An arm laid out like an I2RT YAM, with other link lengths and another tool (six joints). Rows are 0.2 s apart.
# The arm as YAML. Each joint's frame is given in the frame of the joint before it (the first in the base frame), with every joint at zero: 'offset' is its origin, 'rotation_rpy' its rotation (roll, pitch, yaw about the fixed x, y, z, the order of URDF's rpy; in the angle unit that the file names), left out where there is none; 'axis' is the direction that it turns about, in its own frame. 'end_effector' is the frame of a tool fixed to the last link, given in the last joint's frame.
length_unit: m
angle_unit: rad
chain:
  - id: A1
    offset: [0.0, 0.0, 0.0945]
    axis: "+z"
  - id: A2
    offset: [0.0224, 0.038, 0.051]
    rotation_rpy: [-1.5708, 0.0, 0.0]
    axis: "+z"
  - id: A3
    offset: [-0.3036, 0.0, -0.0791]
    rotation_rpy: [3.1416, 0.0, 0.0]
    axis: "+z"
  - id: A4
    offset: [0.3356, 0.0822, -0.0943]
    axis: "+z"
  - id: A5
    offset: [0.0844, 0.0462, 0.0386]
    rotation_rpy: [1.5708, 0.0, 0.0]
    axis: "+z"
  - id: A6
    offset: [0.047, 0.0, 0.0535]
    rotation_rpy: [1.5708, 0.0, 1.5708]
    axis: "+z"
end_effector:
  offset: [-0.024, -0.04, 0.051]
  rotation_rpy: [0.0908, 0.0, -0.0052]
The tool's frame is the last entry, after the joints.
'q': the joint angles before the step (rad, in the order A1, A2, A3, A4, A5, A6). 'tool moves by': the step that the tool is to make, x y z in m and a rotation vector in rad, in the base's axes. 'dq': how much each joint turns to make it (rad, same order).
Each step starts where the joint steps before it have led.
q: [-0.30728, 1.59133, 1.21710, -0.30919, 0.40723, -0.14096]
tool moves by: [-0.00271, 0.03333, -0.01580, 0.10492, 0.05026, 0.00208]
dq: [0.06447, -0.00001, -0.00002, -0.12206, -0.01336, 0.11559]
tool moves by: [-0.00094, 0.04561, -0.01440, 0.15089, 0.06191, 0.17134]
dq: [0.05035, 0.00001, -0.00035, -0.09195, -0.18044, -0.00305]
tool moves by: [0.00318, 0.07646, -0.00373, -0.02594, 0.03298, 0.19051]
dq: [0.14459, -0.00002, -0.00003, -0.01793, -0.00495, -0.05569]
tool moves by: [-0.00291, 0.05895, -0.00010, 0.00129, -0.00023, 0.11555]
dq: [0.11596, 0.00040, 0.00003, 0.00038, -0.00077, 0.00113]
